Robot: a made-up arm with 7 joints. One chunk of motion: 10 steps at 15 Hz.
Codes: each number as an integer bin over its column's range. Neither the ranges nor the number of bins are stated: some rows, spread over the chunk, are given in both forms.
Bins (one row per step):
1: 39 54 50 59 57 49 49
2: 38 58 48 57 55 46 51
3: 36 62 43 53 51 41 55
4: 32 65 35 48 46 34 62
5: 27 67 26 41 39 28 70
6: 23 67 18 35 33 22 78
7: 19 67 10 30 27 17 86
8: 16 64 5 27 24 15 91
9: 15 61 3 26 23 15 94
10: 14 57 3 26 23 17 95
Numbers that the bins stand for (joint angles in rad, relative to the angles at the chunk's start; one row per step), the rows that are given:
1: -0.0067 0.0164 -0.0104 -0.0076 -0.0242 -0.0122 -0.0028
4: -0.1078 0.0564 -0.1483 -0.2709 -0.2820 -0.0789 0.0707
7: -0.2956 0.0636 -0.3781 -0.7018 -0.7273 -0.1544 0.2065
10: -0.3678 0.0273 -0.4424 -0.7976 -0.8210 -0.1544 0.2574
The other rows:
2: -0.0211 0.0309 -0.0288 -0.0555 -0.0711 -0.0256 0.0085
3: -0.0500 0.0455 -0.0747 -0.1512 -0.1648 -0.0478 0.0311
5: -0.1800 0.0636 -0.2310 -0.4385 -0.4461 -0.1056 0.1160
6: -0.2378 0.0636 -0.3045 -0.5821 -0.5867 -0.1322 0.1612
8: -0.3389 0.0527 -0.4240 -0.7736 -0.7976 -0.1633 0.2347
9: -0.3533 0.0418 -0.4424 -0.7976 -0.8210 -0.1633 0.2517

